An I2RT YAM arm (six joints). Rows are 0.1 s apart.
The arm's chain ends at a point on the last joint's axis. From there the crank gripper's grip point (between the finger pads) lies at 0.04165 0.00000 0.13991 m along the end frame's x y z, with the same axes.
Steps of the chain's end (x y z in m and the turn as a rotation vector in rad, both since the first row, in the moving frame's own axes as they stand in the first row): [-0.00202, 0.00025, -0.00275, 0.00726, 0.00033, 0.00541]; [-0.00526, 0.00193, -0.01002, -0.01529, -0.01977, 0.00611]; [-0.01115, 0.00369, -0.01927, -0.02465, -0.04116, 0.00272]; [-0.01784, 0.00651, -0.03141, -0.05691, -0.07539, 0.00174]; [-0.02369, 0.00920, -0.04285, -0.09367, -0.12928, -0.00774]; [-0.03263, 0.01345, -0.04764, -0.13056, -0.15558, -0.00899]
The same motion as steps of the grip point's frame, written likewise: [-0.00197, -0.00054, -0.00277, 0.00726, 0.00033, 0.00541]; [-0.00804, 0.00432, -0.00924, -0.01529, -0.01977, 0.00611]; [-0.01695, 0.00726, -0.01772, -0.02465, -0.04116, 0.00272]; [-0.02850, 0.01461, -0.02890, -0.05691, -0.07539, 0.00174]; [-0.04200, 0.02225, -0.03925, -0.09367, -0.12928, -0.00774]; [-0.05467, 0.03174, -0.04406, -0.13056, -0.15558, -0.00899]
